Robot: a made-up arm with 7 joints.
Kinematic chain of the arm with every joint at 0, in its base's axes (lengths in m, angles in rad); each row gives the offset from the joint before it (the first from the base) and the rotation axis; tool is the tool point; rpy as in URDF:
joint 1: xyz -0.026 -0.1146 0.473 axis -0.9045 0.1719 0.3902
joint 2: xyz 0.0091 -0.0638 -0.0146 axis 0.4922 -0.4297 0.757
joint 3: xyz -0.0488 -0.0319 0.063 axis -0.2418 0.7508 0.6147
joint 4: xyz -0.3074 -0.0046 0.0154 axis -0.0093 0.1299 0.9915
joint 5: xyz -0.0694 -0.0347 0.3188 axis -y
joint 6: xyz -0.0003 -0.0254 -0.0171 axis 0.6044 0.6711 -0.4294
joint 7: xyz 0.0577 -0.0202 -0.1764 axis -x
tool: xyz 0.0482 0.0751 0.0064 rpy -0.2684 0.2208 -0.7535
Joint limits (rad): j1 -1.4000..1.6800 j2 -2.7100..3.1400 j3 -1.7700..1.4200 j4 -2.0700..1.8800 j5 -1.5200..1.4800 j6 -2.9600..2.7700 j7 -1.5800..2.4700
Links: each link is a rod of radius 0.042 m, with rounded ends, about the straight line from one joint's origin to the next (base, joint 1, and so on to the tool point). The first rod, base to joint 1, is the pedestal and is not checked.
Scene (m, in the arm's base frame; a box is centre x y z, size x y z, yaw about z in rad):
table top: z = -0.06
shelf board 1: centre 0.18 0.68 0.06 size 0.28 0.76 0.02 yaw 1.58
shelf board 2: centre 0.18 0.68 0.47 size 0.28 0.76 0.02 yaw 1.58
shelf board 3: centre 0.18 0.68 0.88 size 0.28 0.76 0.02 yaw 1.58
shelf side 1: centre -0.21 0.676 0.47 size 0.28 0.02 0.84 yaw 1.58
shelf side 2: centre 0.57 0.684 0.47 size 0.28 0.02 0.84 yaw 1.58
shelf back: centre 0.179 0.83 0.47 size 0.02 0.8 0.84 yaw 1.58
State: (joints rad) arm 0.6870 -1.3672 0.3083 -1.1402 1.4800 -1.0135 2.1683
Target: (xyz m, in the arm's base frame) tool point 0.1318 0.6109 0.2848
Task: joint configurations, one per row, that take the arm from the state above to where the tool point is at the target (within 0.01 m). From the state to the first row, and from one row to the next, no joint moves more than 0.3 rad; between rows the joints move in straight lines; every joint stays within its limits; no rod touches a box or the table.
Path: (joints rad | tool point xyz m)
1: 0.7501 -1.4953 0.3011 -0.9361 1.2360 -0.7983 2.0861 | 0.1952 0.5313 0.6934
2: 0.8132 -1.6233 0.2939 -0.7319 0.9919 -0.5831 2.0040 | 0.1820 0.4207 0.6758
3: 0.9645 -1.8240 0.1358 -0.7499 0.9416 -0.5692 1.9993 | 0.1537 0.4525 0.4821
4: 1.1159 -2.0247 -0.0223 -0.7678 0.8913 -0.5554 1.9945 | 0.1336 0.4118 0.2848
5: 1.0590 -1.8390 0.0335 -0.9532 1.1259 -0.7660 2.0748 | 0.1413 0.5289 0.2882
6: 1.0021 -1.6533 0.0892 -1.1386 1.3605 -0.9766 2.1550 | 0.1318 0.6109 0.2848

